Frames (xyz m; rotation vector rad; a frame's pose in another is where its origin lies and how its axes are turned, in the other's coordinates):
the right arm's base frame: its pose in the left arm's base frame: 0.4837 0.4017 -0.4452 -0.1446 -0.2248 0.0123
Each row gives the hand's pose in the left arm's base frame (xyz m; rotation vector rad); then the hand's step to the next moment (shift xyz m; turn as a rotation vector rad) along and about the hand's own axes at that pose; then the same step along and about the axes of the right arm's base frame.
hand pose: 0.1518 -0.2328 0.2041 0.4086 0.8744 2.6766
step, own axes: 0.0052 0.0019 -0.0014 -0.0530 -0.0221 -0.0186
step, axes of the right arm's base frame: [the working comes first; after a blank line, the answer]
step, axes of the left arm's base frame: -0.0056 -0.0003 0.0010 0.0461 -0.0118 -0.0371

-0.0053 -0.0005 0.0021 0.0364 -0.0062 -0.0477
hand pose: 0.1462 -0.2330 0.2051 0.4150 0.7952 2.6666
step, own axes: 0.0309 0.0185 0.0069 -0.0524 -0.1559 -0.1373
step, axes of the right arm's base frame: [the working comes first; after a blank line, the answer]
step, axes of the left arm's base frame: -0.0296 0.0006 0.0217 0.0325 0.0380 -0.2083

-0.0240 -0.0027 0.0276 -0.0134 0.0678 -0.2028
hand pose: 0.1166 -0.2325 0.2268 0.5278 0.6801 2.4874
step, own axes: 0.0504 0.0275 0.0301 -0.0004 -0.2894 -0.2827
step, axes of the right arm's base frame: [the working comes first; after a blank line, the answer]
step, axes of the left arm's base frame: -0.0357 0.0184 0.0509 -0.0304 0.1146 -0.3868

-0.0231 0.0107 0.0596 -0.1119 0.1691 -0.3501
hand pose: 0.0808 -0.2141 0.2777 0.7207 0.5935 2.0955
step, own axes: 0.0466 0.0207 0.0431 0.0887 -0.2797 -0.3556
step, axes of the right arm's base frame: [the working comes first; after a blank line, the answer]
step, axes of the left arm's base frame: -0.0057 0.0336 0.0574 -0.1290 0.1708 -0.4083

0.0081 0.0249 0.0614 -0.2112 0.2274 -0.3409
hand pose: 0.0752 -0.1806 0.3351 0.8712 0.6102 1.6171
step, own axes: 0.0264 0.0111 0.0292 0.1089 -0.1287 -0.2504
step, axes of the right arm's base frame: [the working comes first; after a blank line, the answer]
step, axes of the left arm's base frame: 0.0148 0.0214 0.0316 -0.1347 0.1503 -0.2244

0.0220 0.0167 0.0302 -0.1767 0.1806 -0.1651
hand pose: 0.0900 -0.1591 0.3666 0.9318 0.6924 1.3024
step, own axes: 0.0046 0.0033 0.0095 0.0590 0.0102 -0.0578
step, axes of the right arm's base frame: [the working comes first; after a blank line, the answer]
step, axes of the left arm's base frame: 0.0073 0.0029 0.0078 -0.0451 0.0685 -0.0143

0.0089 0.0017 0.0063 -0.0452 0.0697 0.0059
